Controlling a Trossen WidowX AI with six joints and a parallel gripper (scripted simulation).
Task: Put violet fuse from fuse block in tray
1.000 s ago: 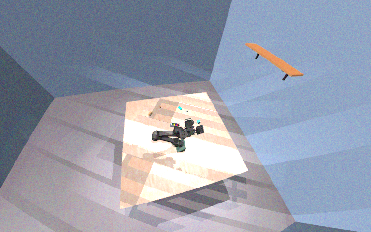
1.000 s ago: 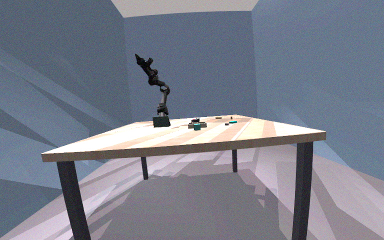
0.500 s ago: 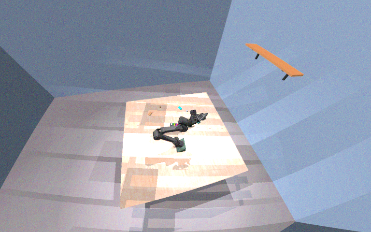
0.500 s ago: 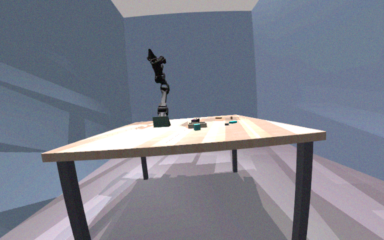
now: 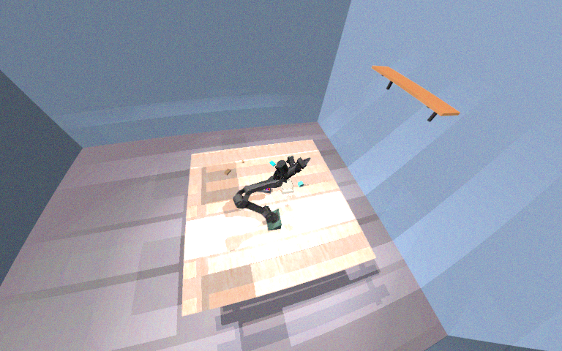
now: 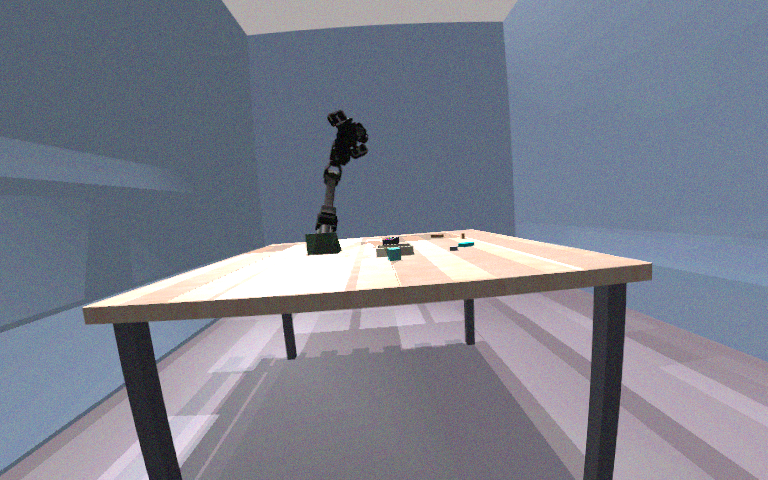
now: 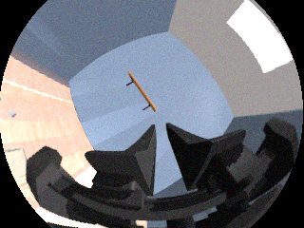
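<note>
My gripper tip is 470 mm above the white tray, 110 mm short of it and 70 mm to the right of it. From my gripper tip the other things lie so: teal block 450 mm below, 100 mm ahead, 50 mm to the right.
</note>
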